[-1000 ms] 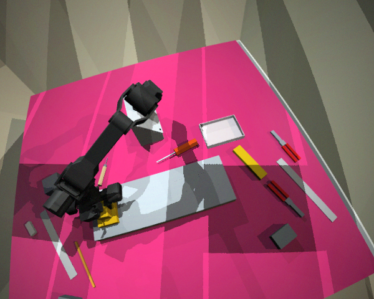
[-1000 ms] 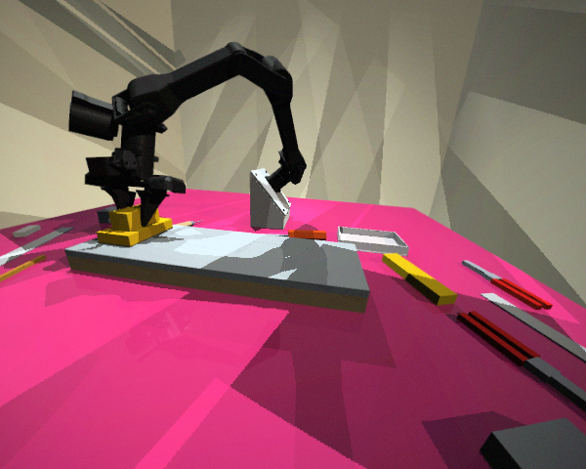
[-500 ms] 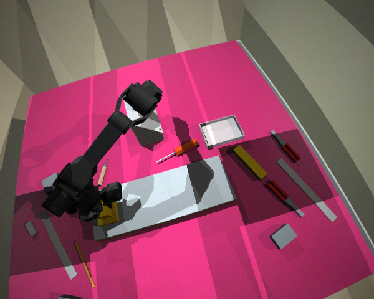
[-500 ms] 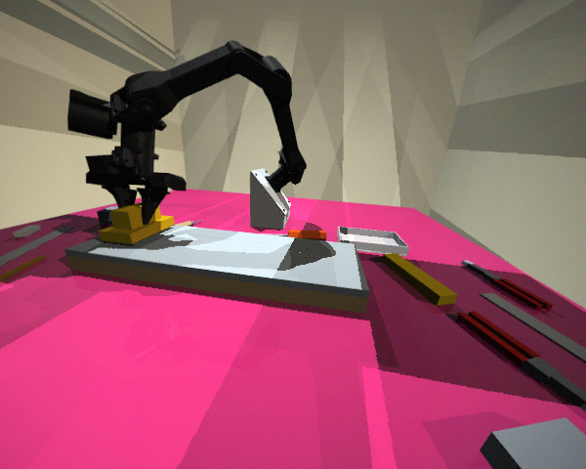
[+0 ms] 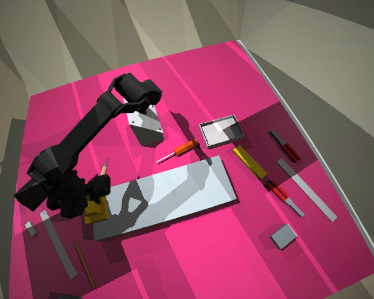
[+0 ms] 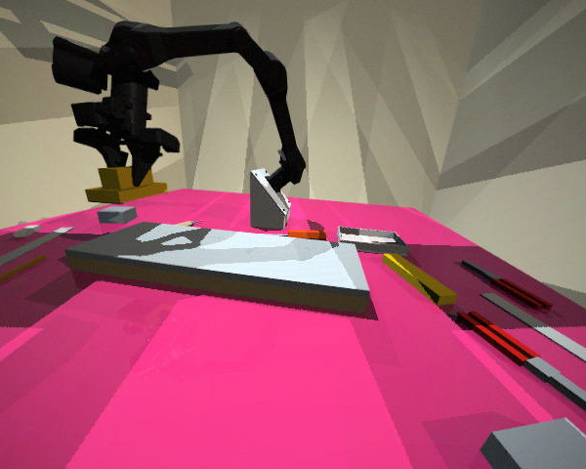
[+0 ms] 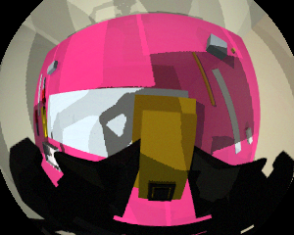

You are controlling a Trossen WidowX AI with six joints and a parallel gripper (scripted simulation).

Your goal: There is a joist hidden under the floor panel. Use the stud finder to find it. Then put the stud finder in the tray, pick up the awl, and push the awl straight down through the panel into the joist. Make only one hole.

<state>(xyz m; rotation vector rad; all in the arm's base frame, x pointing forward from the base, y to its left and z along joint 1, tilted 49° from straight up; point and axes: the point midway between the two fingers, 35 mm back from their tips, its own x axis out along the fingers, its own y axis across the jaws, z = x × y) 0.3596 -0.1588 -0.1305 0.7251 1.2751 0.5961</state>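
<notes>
The grey tray lies 510 mm to the left of my gripper tip, 210 mm behind it and 130 mm below it. From my gripper tip the other things lie so: pencil: 160 mm ahead, 140 mm below, 120 mm to the right; then yellow stud finder: 20 mm behind, 20 mm above; then awl: 190 mm behind, 140 mm below, 10 mm to the right.
</notes>
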